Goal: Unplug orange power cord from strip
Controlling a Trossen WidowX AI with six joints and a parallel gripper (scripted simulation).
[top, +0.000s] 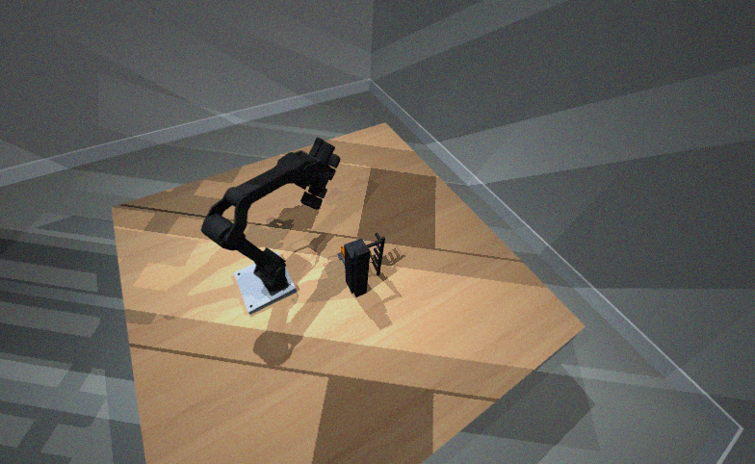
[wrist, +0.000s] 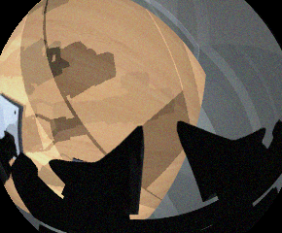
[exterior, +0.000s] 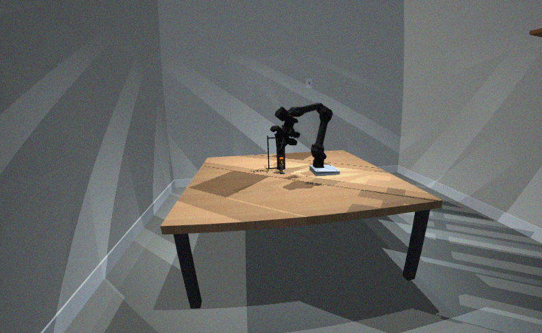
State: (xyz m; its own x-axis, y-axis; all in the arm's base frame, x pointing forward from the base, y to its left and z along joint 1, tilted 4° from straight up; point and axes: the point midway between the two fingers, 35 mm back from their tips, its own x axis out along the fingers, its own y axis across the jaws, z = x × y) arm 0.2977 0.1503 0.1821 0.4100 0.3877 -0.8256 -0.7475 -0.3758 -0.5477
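Right now the orange plug is 240 mm to the right of my gripper tip, 120 mm below it and 60 mm behind it.
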